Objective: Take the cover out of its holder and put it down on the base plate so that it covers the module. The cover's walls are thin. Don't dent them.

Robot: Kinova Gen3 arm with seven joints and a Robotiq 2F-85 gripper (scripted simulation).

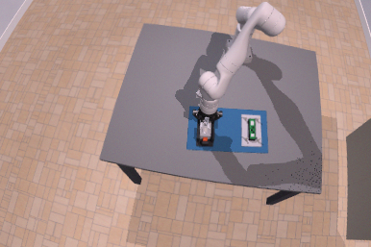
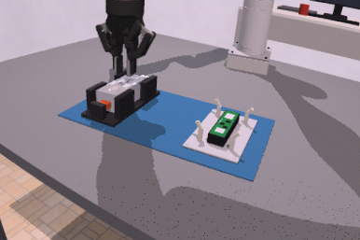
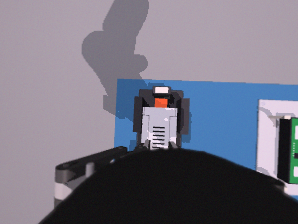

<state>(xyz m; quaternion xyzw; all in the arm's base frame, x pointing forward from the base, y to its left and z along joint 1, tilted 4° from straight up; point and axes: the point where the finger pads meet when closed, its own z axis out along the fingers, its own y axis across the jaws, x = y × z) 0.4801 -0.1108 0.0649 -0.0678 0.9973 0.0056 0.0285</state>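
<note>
My gripper is now 6 cm above the light grey cover.
</note>
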